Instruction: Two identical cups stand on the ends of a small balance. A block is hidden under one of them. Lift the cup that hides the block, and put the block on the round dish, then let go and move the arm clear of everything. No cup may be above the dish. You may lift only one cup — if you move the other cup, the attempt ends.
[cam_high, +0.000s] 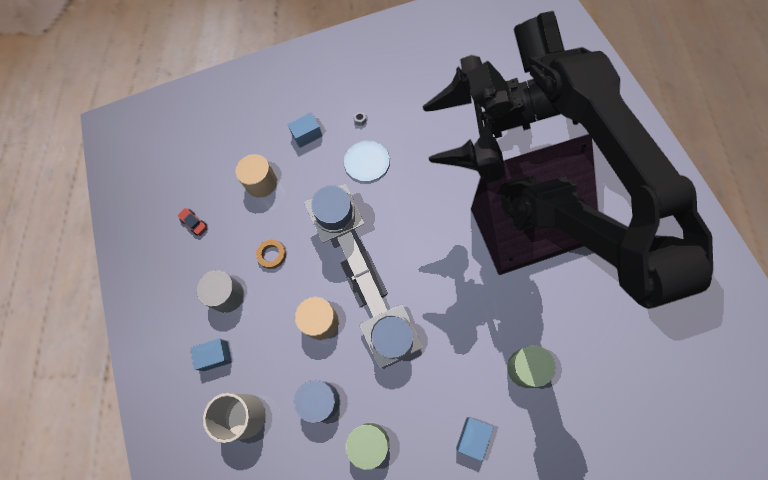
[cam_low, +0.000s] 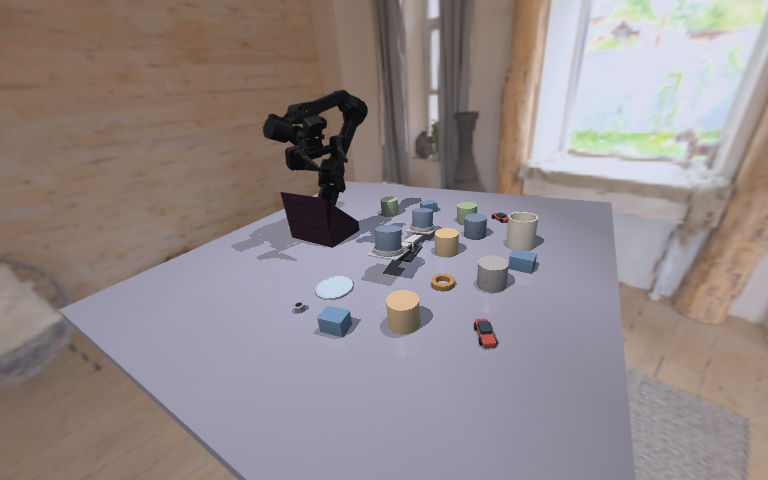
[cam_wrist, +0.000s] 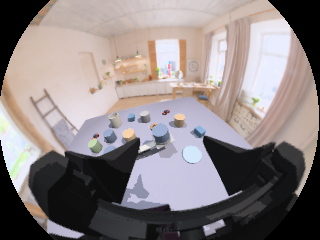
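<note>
The block is 14 cm ahead of my gripper tip, 24 cm to the left of it and 25 cm below it. The rest, counted from my gripper tip: beam (16 cm ahead, 10 cm to the left, 26 cm below); then round dish (8 cm ahead, 15 cm to the right, 29 cm below); then balance (16 cm ahead, 10 cm to the left, 27 cm below).
</note>
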